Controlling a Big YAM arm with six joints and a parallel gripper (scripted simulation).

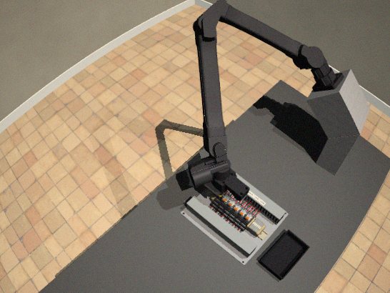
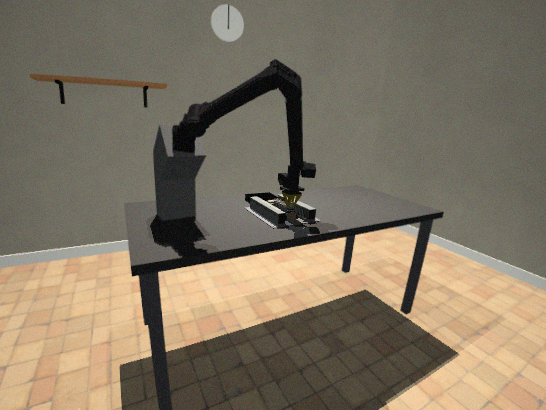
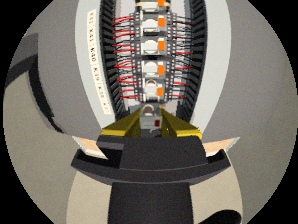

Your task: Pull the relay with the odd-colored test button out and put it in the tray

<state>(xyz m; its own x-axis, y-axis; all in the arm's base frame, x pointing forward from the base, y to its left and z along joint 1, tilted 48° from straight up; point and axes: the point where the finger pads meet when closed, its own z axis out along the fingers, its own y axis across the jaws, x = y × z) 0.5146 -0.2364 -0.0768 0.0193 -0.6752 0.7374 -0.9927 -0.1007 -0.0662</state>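
My gripper is now right at the relay. Round my hand: black tray 1 cm ahead, 34 cm to the left, 5 cm below.
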